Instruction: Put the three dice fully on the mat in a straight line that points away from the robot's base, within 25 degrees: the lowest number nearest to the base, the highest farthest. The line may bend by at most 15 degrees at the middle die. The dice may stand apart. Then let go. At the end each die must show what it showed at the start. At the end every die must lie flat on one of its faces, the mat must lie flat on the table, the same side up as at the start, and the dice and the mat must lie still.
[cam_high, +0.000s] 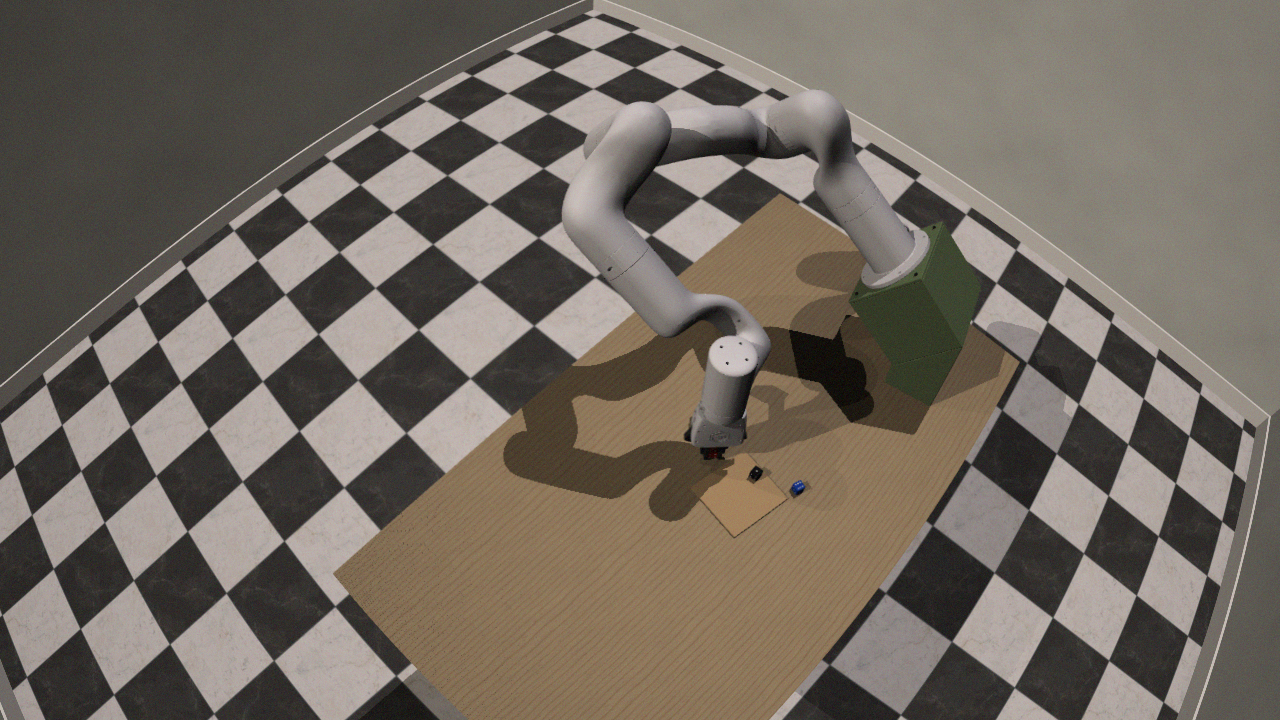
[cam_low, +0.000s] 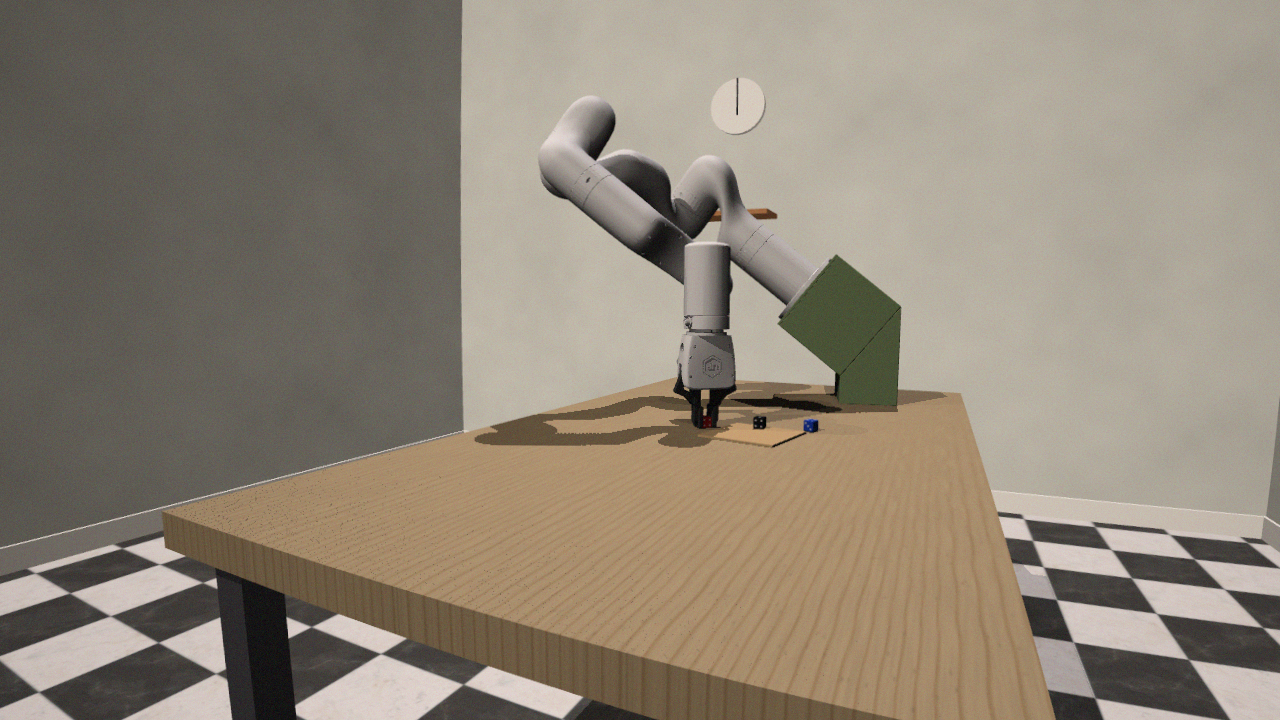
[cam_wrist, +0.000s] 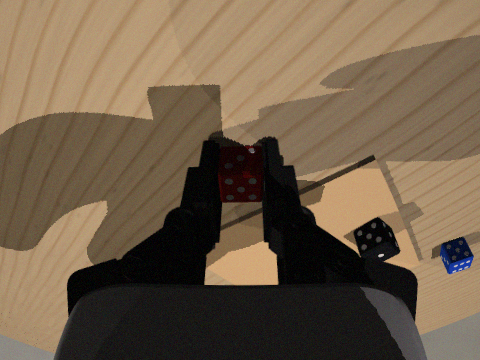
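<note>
Now: the tan mat 3 cm ahead of my hand, 10 cm to the left of it and 2 cm below it. The rest, counted from my hand: red die 1 cm below; then black die 2 cm behind, 10 cm to the left, 1 cm below; then blue die 5 cm behind, 19 cm to the left, 1 cm below.
</note>
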